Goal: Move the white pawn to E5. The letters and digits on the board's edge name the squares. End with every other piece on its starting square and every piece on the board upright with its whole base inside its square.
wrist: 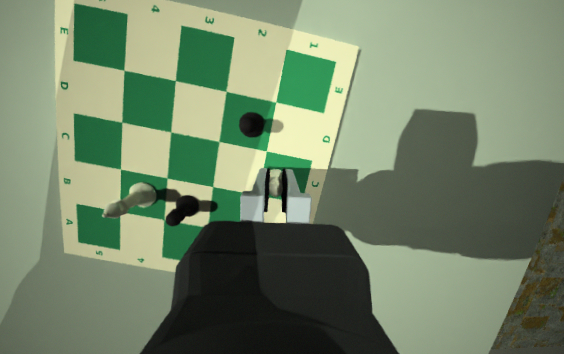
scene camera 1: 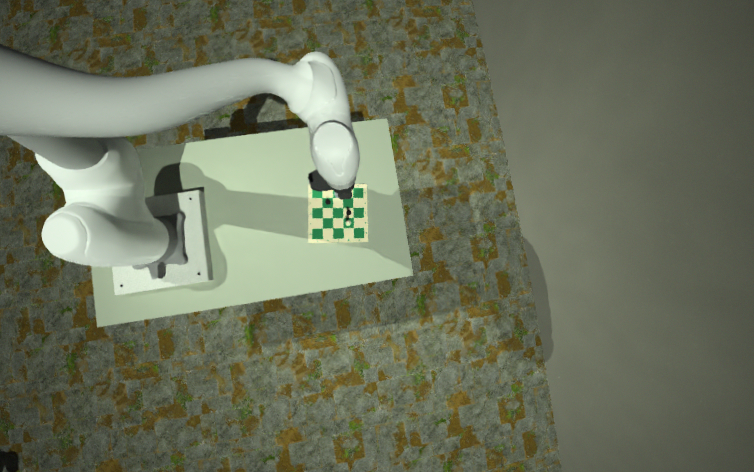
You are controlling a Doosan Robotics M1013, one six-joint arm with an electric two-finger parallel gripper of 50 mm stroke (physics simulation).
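Frame: origin at the arm's base, x left, y back, z up, level; metres.
Where they show: gripper, fingertip midpoint: [wrist: 275, 181] [scene camera 1: 338, 194]; arm's base, link origin: [scene camera 1: 160, 240].
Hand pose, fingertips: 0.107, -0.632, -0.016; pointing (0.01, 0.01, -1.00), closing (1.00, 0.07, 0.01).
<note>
Things, the pixels of their top centre, and the offset from my fingertips, as dx, dy, dz. Level surfaces: height alone.
- white pawn, top centre: [wrist: 275, 191] +0.000, +0.000, +0.025
- tall white piece, top centre: [wrist: 103, 216] [scene camera 1: 347, 221] -0.109, -0.025, +0.037
- pale table, surface height: dz -0.013
My gripper [wrist: 275, 181] is shut on the white pawn [wrist: 275, 184], whose pale head shows between the dark finger pads around C1. Its base is hidden, so I cannot tell whether it touches the board. The green and cream board [scene camera 1: 309, 241] [wrist: 67, 242] has its bare green E5 square [scene camera 1: 317, 233] [wrist: 100, 37] at the top left in the wrist view. A black piece [scene camera 1: 327, 201] [wrist: 251, 124] stands on D2, a tall white piece [scene camera 1: 348, 222] [wrist: 142, 194] on B4 and a black piece [scene camera 1: 348, 212] [wrist: 187, 205] on B3. In the scene view the arm hides the fingertips.
The board lies on a pale table [scene camera 1: 267, 267] [wrist: 450, 50]. The white robot arm [scene camera 1: 166, 100] reaches over the table from the left in the scene view, with its base plate [scene camera 1: 194, 239] at the table's left. The arm and gripper cast shadows over parts of the board.
</note>
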